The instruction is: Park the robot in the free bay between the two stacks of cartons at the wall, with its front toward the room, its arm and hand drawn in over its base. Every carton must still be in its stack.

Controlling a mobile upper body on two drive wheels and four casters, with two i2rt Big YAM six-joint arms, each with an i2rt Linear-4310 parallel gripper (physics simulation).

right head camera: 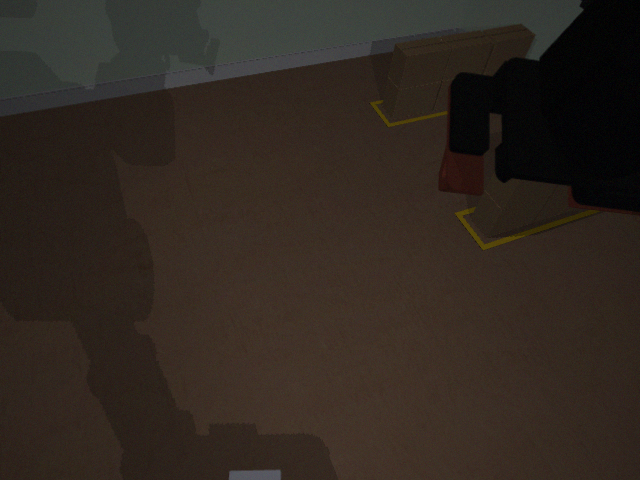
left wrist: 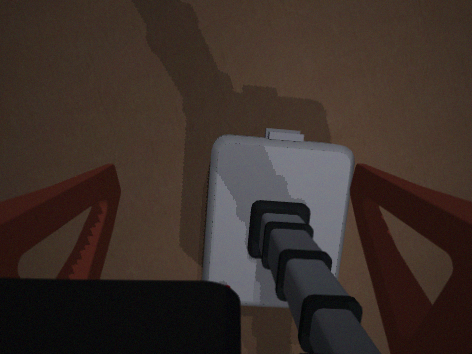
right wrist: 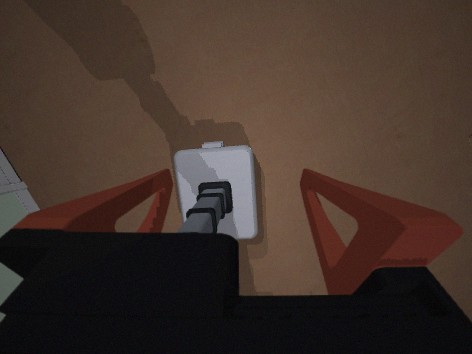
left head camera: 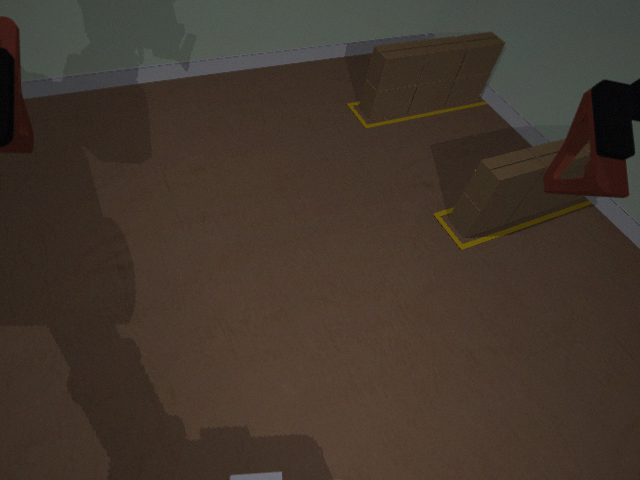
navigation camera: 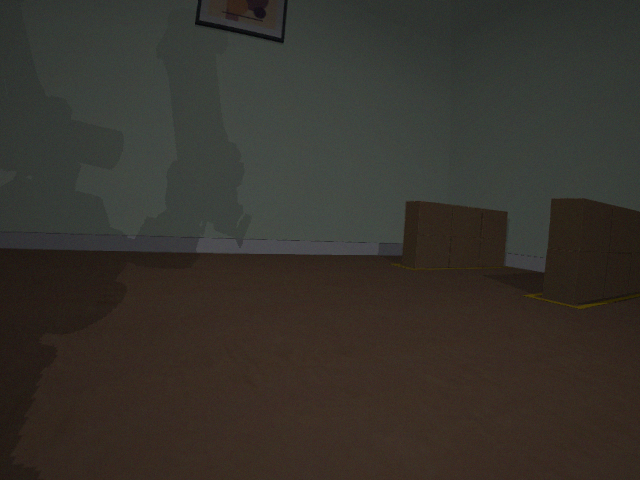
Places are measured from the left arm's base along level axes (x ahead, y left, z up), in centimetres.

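Pixels of known places: left gripper, fingertip midpoint: (left wrist: 235,177); right gripper, fingertip midpoint: (right head camera: 506,190) (right wrist: 236,176) (left head camera: 602,192).
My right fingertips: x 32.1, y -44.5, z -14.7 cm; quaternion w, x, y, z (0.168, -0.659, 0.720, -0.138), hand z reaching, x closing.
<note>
Behind a point stands the place of what it marks.
The farther carton stack (left head camera: 431,77) (right head camera: 421,77) (navigation camera: 449,236) stands upright by the wall near the corner. The nearer carton stack (left head camera: 501,201) (right head camera: 509,209) {z -124.0, x 130.3, y -119.0 cm} (navigation camera: 591,253) {z -123.5, x 132.2, y -124.3 cm} stands upright to its right, partly behind my right gripper in the head views and cut off in the navigation view. The bay lies between them, its opening to the left in the left head view. My left gripper (left wrist: 235,177) {z -14.3, x 33.4, y 0.1 cm} is open and empty over the white base (left wrist: 280,175) {z -115.0, x 19.9, y -21.3 cm}. My right gripper (right wrist: 236,176) {z -14.7, x 32.1, y -44.5 cm} is open and empty, also above the base (right wrist: 237,165) {z -115.0, x 20.2, y -38.2 cm}. Neither gripper is near the cartons.
Yellow floor tape (left head camera: 423,114) {z -140.7, x 217.0, y -117.6 cm} (right head camera: 413,121) {z -141.1, x 207.6, y -96.3 cm} edges the farther stack, and more tape (left head camera: 522,227) {z -140.9, x 135.9, y -146.6 cm} (right head camera: 532,229) {z -140.8, x 134.1, y -137.6 cm} (navigation camera: 578,306) {z -140.7, x 124.8, y -113.7 cm} edges the nearer one. A green wall (navigation camera: 330,129) {z -58.6, x 257.1, y -39.1 cm} with a pale skirting board (left head camera: 232,63) {z -136.1, x 245.3, y -11.7 cm} (navigation camera: 310,248) {z -137.1, x 252.4, y -30.4 cm} runs behind. A framed picture (navigation camera: 242,15) {z 3.9, x 232.0, y 20.4 cm} hangs on it. Robot shadows cross floor and wall.
</note>
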